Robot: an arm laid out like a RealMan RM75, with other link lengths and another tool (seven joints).
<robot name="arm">
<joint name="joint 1" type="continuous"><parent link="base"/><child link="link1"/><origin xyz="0 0 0.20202" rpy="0 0 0"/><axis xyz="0 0 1"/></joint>
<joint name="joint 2" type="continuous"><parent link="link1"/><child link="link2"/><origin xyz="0 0 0" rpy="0 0 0"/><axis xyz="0 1 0"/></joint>
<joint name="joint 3" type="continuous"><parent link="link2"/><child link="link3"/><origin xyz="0 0 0.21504" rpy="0 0 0"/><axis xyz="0 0 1"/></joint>
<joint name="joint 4" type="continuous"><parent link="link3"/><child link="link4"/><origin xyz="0 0 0" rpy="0 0 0"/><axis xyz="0 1 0"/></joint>
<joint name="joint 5" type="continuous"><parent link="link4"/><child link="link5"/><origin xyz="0 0 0.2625" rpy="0 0 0"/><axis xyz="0 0 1"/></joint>
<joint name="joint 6" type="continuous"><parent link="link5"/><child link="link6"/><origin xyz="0 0 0" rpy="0 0 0"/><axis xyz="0 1 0"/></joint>
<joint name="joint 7" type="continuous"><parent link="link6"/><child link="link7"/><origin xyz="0 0 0.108" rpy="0 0 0"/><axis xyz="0 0 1"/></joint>
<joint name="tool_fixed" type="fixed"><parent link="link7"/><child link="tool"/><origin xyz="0.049 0.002 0.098" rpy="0 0.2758 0.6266"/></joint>
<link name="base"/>
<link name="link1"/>
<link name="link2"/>
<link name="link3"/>
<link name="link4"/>
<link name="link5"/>
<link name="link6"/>
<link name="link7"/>
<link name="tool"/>
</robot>
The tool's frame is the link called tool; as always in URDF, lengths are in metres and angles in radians. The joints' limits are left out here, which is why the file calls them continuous.
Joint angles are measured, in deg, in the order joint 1, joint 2, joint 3, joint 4, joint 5, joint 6, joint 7. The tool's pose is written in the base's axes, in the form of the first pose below.
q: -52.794 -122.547 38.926 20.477 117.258 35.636 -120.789
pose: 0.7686 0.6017 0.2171; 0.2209 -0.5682 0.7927; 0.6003 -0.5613 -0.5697; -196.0 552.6 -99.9
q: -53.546 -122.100 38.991 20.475 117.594 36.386 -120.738
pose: 0.7764 0.5862 0.2316; 0.2077 -0.5849 0.7840; 0.5951 -0.5606 -0.5759; -188.5 555.4 -97.8
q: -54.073 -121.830 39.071 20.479 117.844 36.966 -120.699
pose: 0.7817 0.5746 0.2423; 0.1987 -0.5978 0.7766; 0.5911 -0.5590 -0.5815; -182.9 557.0 -97.0
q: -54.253 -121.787 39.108 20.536 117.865 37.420 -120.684
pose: 0.7821 0.5709 0.2497; 0.1955 -0.6052 0.7717; 0.5917 -0.5548 -0.5849; -180.0 557.1 -97.3
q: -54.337 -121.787 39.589 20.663 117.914 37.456 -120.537
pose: 0.7889 0.5605 0.2520; 0.1898 -0.6122 0.7675; 0.5845 -0.5577 -0.5894; -177.9 557.2 -98.0
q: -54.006 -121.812 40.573 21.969 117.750 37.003 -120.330
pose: 0.8024 0.5411 0.2517; 0.1688 -0.6103 0.7740; 0.5725 -0.5785 -0.5810; -175.8 560.3 -91.8
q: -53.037 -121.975 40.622 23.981 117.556 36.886 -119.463
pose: 0.8119 0.5259 0.2533; 0.1426 -0.5995 0.7876; 0.5661 -0.6033 -0.5618; -177.2 563.1 -80.9
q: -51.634 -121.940 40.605 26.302 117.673 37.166 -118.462
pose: 0.8250 0.5059 0.2518; 0.1161 -0.5878 0.8006; 0.5531 -0.6313 -0.5437; -181.7 564.9 -67.3
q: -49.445 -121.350 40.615 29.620 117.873 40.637 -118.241
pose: 0.8285 0.4900 0.2711; 0.0924 -0.5971 0.7968; 0.5523 -0.6351 -0.5400; -185.7 562.9 -49.6
